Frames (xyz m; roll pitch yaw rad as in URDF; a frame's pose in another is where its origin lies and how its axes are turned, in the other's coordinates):
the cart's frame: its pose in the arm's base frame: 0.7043 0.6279 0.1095 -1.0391 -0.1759 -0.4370
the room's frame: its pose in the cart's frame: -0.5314 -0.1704 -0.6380 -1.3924 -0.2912 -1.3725
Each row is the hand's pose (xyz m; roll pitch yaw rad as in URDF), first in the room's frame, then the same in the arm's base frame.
Working: the room's frame: its pose in the arm's base frame: -0.0110 0.2597 -0.1574 -1.3733 -1.3393 -1.9263

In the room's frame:
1: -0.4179 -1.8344 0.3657 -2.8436 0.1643 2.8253
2: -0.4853 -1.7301 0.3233 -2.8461 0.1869 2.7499
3: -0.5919 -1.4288 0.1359 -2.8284 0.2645 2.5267
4: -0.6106 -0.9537 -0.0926 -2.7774 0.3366 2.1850
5: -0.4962 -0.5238 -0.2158 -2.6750 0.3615 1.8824
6: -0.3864 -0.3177 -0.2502 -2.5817 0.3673 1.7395
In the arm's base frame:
1: 0.6548 2.0568 -0.1350 0.9425 1.4222 -2.6696
2: 0.6030 1.9778 -0.2259 1.1625 1.3545 -2.4569
3: 0.3821 1.7409 -0.4059 1.4005 1.1300 -2.2783
4: 0.0879 1.3245 -0.5413 1.6384 0.8007 -2.1767
5: -0.1065 0.9059 -0.5322 1.8765 0.5182 -2.1258
6: -0.1797 0.6894 -0.4732 2.0266 0.3851 -2.1126

